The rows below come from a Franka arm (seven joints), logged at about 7 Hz.
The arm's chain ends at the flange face. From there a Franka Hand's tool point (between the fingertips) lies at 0.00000 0.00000 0.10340 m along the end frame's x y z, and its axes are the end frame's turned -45 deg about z.
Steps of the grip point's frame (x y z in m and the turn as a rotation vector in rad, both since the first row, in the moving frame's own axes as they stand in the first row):
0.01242 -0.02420 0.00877 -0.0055 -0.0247 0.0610
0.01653 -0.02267 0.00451 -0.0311 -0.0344 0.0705
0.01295 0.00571 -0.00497 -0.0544 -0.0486 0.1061
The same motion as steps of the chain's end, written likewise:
-0.00686 -0.02806 0.00880 -0.0214 -0.0136 0.0610
-0.00393 -0.03249 0.00462 -0.0463 -0.0023 0.0705
0.01317 -0.01265 -0.00470 -0.0728 0.0041 0.1061

